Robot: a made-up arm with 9 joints. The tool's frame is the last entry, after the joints.
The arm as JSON. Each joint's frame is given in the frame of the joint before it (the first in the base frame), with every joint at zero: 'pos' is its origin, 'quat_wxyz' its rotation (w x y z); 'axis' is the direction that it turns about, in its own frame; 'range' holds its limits. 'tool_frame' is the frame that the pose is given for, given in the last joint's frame.
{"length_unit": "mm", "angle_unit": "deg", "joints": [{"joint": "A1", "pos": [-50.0, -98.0, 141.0], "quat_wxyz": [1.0, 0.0, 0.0, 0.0], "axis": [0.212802, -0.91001, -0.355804], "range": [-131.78, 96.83]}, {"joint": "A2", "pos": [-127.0, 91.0, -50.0], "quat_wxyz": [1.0, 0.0, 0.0, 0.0], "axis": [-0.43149, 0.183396, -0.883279], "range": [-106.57, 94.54]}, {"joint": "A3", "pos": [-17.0, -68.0, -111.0], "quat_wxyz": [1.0, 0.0, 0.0, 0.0], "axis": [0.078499, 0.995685, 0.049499], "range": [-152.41, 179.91]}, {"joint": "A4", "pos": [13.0, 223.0, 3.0], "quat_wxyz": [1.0, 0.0, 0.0, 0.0], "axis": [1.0, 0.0, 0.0], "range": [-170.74, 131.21]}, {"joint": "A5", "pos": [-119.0, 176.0, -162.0], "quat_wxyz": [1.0, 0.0, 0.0, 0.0], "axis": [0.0, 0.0, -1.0], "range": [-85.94, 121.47]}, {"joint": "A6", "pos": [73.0, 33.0, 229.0], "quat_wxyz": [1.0, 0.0, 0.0, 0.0], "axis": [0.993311, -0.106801, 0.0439], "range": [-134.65, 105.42]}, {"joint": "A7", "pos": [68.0, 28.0, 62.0], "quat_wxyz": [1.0, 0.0, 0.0, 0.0], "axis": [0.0, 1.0, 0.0], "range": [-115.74, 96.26]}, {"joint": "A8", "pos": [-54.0, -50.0, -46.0], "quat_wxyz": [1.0, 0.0, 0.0, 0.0], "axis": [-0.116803, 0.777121, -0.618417], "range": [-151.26, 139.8]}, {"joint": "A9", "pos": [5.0, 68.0, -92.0], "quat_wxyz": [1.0, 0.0, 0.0, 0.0], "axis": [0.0, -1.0, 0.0], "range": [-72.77, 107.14]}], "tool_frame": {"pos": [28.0, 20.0, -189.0], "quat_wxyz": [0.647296, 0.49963, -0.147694, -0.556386]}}
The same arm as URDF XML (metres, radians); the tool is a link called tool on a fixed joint. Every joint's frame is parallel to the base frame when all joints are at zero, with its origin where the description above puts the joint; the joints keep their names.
<robot name="arm">
<joint name="tool_fixed" type="fixed"><parent link="link9"/><child link="tool"/><origin xyz="0.028 0.02 -0.189" rpy="1.0576 0.3734 -1.2002"/></joint>
<joint name="A9" type="revolute"><parent link="link8"/><child link="link9"/><origin xyz="0.005 0.068 -0.092" rpy="0 0 0"/><axis xyz="0 -1 0"/><limit lower="-1.2701" upper="1.8699"/></joint>
<joint name="A8" type="revolute"><parent link="link7"/><child link="link8"/><origin xyz="-0.054 -0.05 -0.046" rpy="0 0 0"/><axis xyz="-0.116803 0.777121 -0.618417"/><limit lower="-2.64" upper="2.44"/></joint>
<joint name="A7" type="revolute"><parent link="link6"/><child link="link7"/><origin xyz="0.068 0.028 0.062" rpy="0 0 0"/><axis xyz="0 1 0"/><limit lower="-2.02" upper="1.6801"/></joint>
<joint name="A6" type="revolute"><parent link="link5"/><child link="link6"/><origin xyz="0.073 0.033 0.229" rpy="0 0 0"/><axis xyz="0.993311 -0.106801 0.0439"/><limit lower="-2.3501" upper="1.8399"/></joint>
<joint name="A5" type="revolute"><parent link="link4"/><child link="link5"/><origin xyz="-0.119 0.176 -0.162" rpy="0 0 0"/><axis xyz="0 0 -1"/><limit lower="-1.4999" upper="2.1201"/></joint>
<joint name="A4" type="revolute"><parent link="link3"/><child link="link4"/><origin xyz="0.013 0.223 0.003" rpy="0 0 0"/><axis xyz="1 0 0"/><limit lower="-2.98" upper="2.29"/></joint>
<joint name="A3" type="revolute"><parent link="link2"/><child link="link3"/><origin xyz="-0.017 -0.068 -0.111" rpy="0 0 0"/><axis xyz="0.078499 0.995685 0.049499"/><limit lower="-2.6601" upper="3.14"/></joint>
<joint name="A2" type="revolute"><parent link="link1"/><child link="link2"/><origin xyz="-0.127 0.091 -0.05" rpy="0 0 0"/><axis xyz="-0.43149 0.183396 -0.883279"/><limit lower="-1.86" upper="1.65"/></joint>
<joint name="A1" type="revolute"><parent link="base_link"/><child link="link1"/><origin xyz="-0.05 -0.098 0.141" rpy="0 0 0"/><axis xyz="0.212802 -0.91001 -0.355804"/><limit lower="-2.3" upper="1.69"/></joint>
<link name="base_link"/>
<link name="link1"/>
<link name="link2"/>
<link name="link3"/>
<link name="link4"/>
<link name="link5"/>
<link name="link6"/>
<link name="link7"/>
<link name="link8"/>
<link name="link9"/>
<link name="tool"/>
</robot>

